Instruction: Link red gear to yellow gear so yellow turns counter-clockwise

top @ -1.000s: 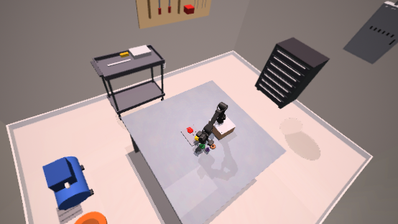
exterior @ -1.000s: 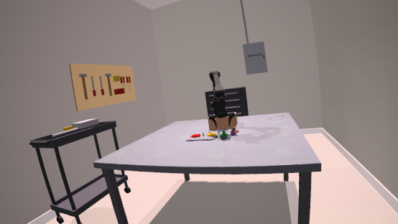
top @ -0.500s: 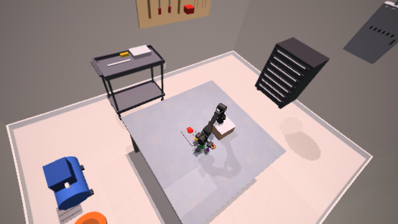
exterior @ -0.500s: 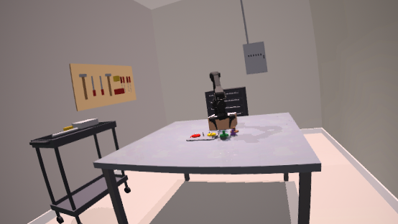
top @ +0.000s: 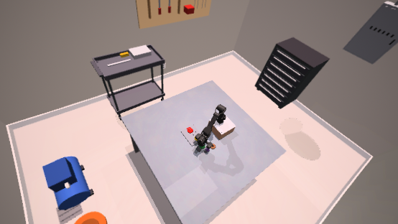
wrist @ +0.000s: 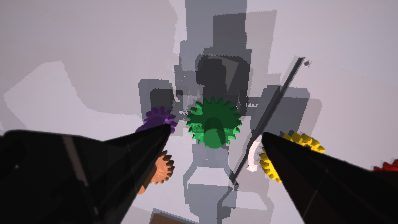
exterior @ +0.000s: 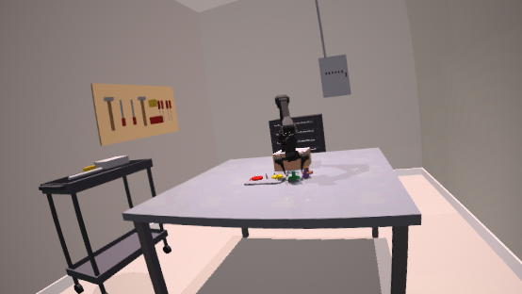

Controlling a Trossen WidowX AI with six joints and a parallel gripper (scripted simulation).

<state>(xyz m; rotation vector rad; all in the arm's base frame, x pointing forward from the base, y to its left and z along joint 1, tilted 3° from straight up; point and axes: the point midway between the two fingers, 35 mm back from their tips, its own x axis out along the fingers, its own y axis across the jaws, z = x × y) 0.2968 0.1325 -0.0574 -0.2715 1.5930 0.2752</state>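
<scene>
Now: gripper tip 3 cm past the purple gear, 6 cm to the right of it and 1 cm above it. Also, from my gripper tip: red gear 2 cm ahead, 22 cm to the right, 1 cm below; yellow gear 10 cm to the right, 1 cm below; green gear 1 cm below.
</scene>
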